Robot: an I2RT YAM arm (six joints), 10 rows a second.
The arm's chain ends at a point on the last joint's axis. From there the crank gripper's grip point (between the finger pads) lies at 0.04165 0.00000 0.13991 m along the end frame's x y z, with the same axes.
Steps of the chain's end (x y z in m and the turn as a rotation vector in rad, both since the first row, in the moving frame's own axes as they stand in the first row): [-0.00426, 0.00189, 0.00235, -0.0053, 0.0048, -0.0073]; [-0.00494, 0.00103, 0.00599, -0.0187, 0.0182, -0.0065]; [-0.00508, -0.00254, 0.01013, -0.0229, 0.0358, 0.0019]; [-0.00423, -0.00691, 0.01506, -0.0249, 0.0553, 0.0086]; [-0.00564, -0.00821, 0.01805, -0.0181, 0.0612, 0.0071]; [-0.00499, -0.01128, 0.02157, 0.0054, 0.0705, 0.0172]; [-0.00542, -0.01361, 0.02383, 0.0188, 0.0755, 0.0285]
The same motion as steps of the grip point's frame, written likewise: [-0.00359, 0.00232, 0.00215, -0.0053, 0.0048, -0.0073]; [-0.00239, 0.00336, 0.00519, -0.0187, 0.0182, -0.0065]; [-0.00010, 0.00073, 0.00851, -0.0229, 0.0358, 0.0019]; [0.00342, -0.00307, 0.01250, -0.0249, 0.0553, 0.0086]; [0.00283, -0.00538, 0.01522, -0.0181, 0.0612, 0.0071]; [0.00476, -0.01123, 0.01829, 0.0054, 0.0705, 0.0172]; [0.00503, -0.01487, 0.02028, 0.0188, 0.0755, 0.0285]
